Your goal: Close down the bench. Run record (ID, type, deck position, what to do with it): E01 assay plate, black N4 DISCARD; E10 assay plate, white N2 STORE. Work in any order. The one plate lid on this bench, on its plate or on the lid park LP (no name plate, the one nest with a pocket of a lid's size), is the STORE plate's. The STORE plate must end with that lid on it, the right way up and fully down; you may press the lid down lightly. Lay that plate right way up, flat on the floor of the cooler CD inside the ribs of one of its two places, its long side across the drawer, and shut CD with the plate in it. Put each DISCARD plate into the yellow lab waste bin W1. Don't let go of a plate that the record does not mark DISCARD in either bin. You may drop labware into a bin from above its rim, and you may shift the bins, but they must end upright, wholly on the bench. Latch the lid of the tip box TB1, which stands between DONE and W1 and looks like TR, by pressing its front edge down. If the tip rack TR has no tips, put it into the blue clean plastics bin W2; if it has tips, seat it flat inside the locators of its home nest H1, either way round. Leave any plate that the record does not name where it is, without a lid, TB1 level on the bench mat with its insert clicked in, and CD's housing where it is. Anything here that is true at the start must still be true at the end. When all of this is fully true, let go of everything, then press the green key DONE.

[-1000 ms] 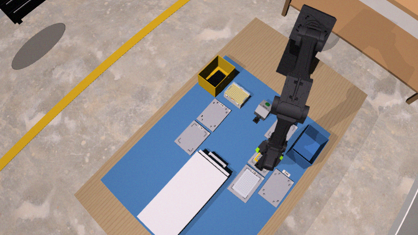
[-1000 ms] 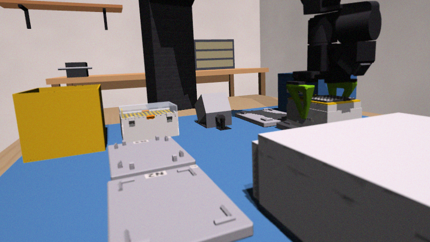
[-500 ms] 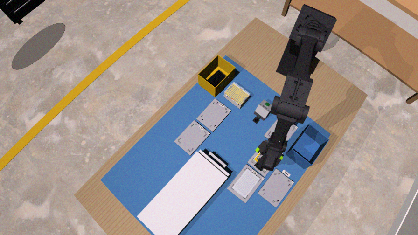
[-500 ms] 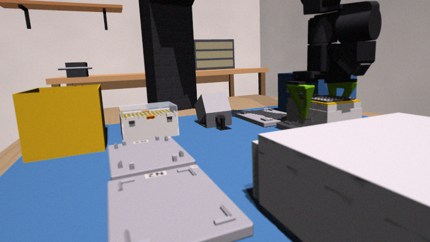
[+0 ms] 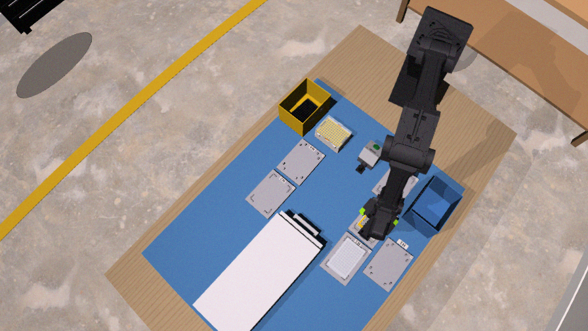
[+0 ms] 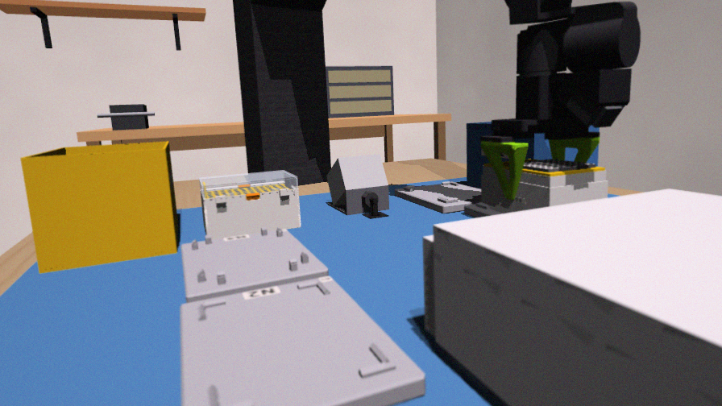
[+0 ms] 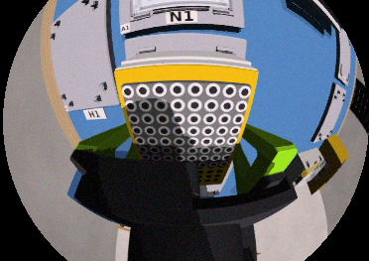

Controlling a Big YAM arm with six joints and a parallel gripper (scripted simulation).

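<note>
My hand is 10 mm to the left of the tip rack TR and 10 mm below it. Round my hand: nest H1 (60 mm ahead, 160 mm to the left, 40 mm below); lid park LP (170 mm behind, 60 mm to the right, 40 mm below); blue bin W2 (200 mm behind, 90 mm to the left).
</note>
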